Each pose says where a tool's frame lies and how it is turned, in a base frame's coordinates. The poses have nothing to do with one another.
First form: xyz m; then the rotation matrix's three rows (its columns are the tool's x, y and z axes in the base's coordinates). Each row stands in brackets.
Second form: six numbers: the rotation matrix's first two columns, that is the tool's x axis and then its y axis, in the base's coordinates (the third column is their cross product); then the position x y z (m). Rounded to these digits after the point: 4 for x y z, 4 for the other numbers.
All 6 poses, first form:
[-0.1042 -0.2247 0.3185], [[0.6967 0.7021 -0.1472], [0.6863 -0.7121 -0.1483], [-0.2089 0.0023 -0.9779]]
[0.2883 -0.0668 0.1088], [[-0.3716 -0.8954 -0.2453], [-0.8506 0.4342 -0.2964], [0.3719 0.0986 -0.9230]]
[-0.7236 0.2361 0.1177], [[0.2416 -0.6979 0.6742], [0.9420 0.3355 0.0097], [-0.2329 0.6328 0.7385]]
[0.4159 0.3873 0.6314], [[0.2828 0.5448 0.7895], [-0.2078 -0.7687 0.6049], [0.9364 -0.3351 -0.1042]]
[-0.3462 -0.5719 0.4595], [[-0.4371 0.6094 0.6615], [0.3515 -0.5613 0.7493], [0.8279 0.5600 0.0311]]
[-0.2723 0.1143 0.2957], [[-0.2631 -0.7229 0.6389], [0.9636 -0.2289 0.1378], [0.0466 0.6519 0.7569]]
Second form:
0.6967 0.6863 -0.2089 0.7021 -0.7121 0.0023 -0.1042 -0.2247 0.3185
-0.3716 -0.8506 0.3719 -0.8954 0.4342 0.0986 0.2883 -0.0668 0.1088
0.2416 0.9420 -0.2329 -0.6979 0.3355 0.6328 -0.7236 0.2361 0.1177
0.2828 -0.2078 0.9364 0.5448 -0.7687 -0.3351 0.4159 0.3873 0.6314
-0.4371 0.3515 0.8279 0.6094 -0.5613 0.5600 -0.3462 -0.5719 0.4595
-0.2631 0.9636 0.0466 -0.7229 -0.2289 0.6519 -0.2723 0.1143 0.2957

